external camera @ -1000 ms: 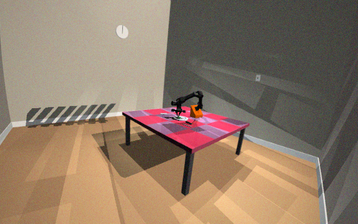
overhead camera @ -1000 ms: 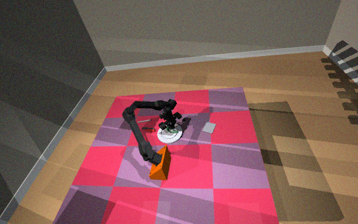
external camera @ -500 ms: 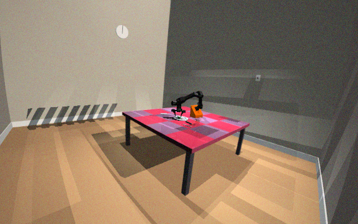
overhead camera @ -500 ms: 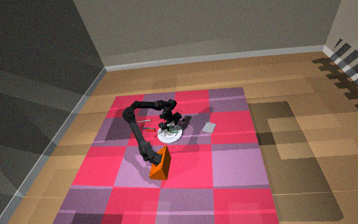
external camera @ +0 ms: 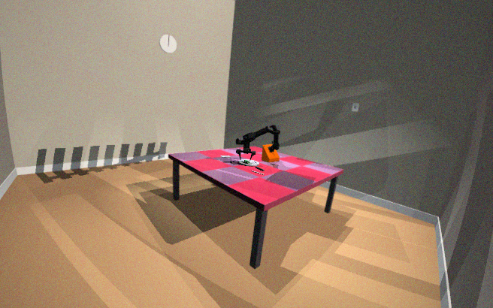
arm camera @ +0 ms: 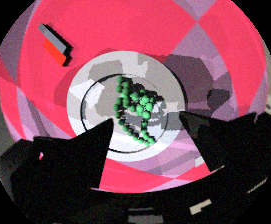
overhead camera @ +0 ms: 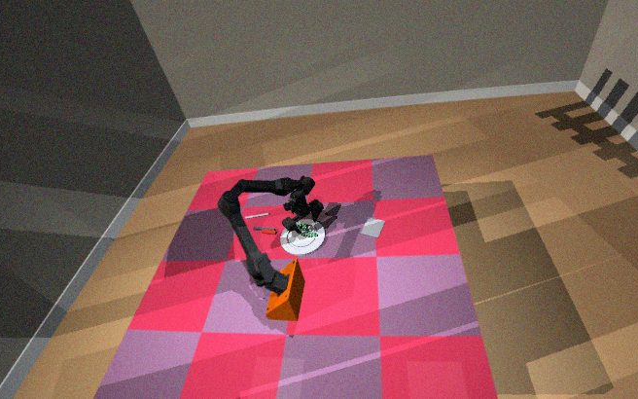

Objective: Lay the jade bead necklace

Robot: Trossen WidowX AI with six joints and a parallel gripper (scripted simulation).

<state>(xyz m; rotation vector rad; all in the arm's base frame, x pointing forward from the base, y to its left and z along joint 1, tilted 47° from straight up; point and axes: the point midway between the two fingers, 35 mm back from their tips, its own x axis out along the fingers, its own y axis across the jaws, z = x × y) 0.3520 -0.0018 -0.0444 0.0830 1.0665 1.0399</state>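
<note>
Now: gripper tip 3 cm past the round white bead board, 2 cm to the right of it and 2 cm above it. The rest, counted from my gripper tip: red-handled tool: 1 cm ahead, 19 cm to the left, 2 cm below; then flat grey pad: 29 cm to the right, 2 cm below; then thin white rod: 12 cm ahead, 26 cm to the left, 2 cm below.
</note>
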